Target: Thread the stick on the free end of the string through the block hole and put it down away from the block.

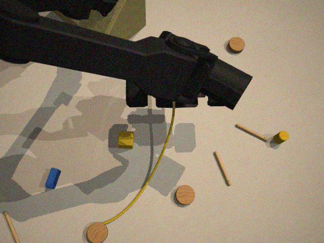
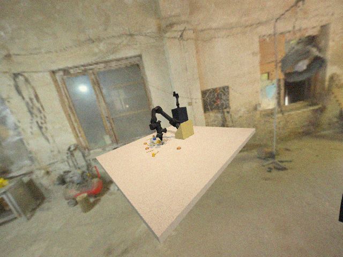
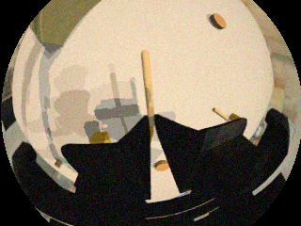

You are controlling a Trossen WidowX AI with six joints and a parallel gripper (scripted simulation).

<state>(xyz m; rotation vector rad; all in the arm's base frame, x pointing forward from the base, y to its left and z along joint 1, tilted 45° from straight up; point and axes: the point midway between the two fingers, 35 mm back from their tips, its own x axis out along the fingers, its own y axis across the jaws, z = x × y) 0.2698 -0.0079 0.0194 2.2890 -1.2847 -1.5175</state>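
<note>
The thin wooden stick is 1 cm behind my gripper tip and 1 cm to the left of it. Also, from my gripper tip: yellow block 1 cm behind, 12 cm to the right, 4 cm below; then yellow cylinder 19 cm ahead, 16 cm to the left, 4 cm below; then blue block 4 cm behind, 29 cm to the right, 5 cm below.
</note>
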